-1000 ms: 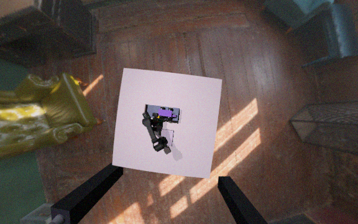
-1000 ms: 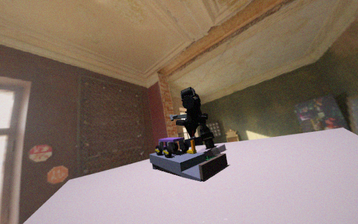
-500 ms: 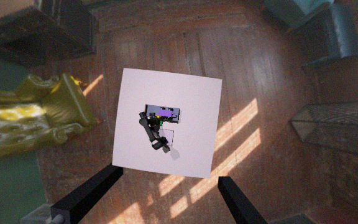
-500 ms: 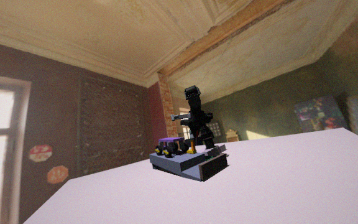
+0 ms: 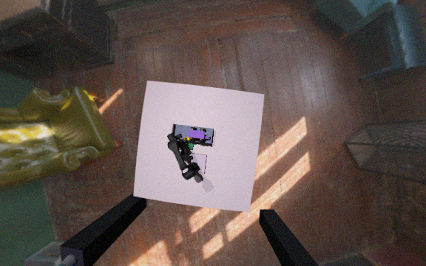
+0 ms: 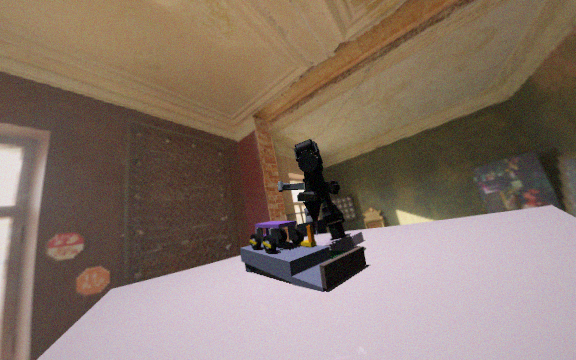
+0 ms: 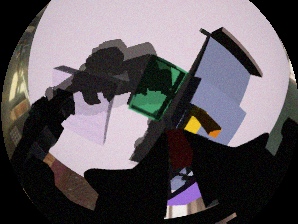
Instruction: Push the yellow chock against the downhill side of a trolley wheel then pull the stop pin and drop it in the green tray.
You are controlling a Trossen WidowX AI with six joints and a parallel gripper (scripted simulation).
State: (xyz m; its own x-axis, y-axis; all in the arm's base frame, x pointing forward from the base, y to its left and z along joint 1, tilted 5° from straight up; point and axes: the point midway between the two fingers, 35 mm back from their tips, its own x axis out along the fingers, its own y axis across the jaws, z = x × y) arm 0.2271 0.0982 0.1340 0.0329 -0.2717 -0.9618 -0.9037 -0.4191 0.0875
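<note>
Right now the red stop pin is right at my gripper tip. The rest, counted from my gripper tip: yellow chock 5 cm ahead, 1 cm to the right, 5 cm below; purple-topped trolley 10 cm ahead, 11 cm to the right, 2 cm below; green tray 2 cm behind, 14 cm below.
</note>
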